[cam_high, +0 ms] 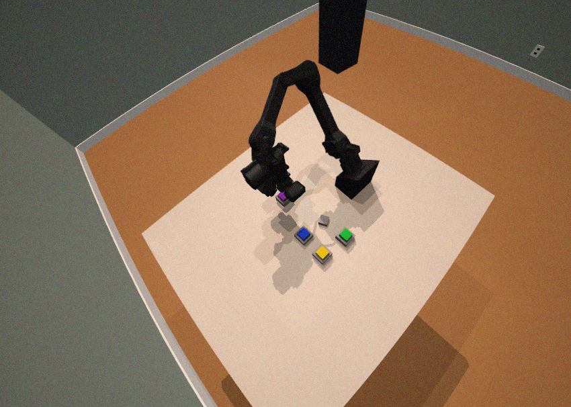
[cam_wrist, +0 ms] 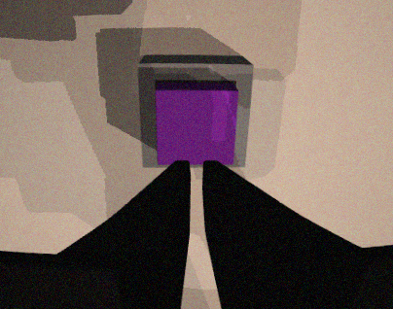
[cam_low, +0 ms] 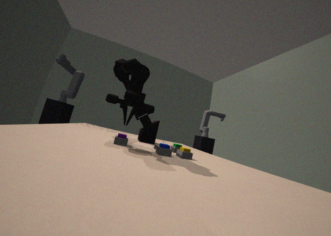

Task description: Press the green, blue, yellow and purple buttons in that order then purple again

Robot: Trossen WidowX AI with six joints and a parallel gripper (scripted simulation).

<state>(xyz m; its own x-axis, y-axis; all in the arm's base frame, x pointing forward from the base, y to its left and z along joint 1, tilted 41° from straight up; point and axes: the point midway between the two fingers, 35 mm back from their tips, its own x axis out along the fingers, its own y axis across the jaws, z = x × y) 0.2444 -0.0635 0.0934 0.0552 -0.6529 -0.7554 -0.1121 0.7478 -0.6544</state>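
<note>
Now: gripper tip 4 cm above the purple button. Also, from my gripper tip: grey block: 16 cm to the left, 6 cm below, 6 cm behind; then blue button: 16 cm to the left, 4 cm below, 4 cm ahead; then yellow button: 25 cm to the left, 4 cm below, 3 cm ahead.
</note>
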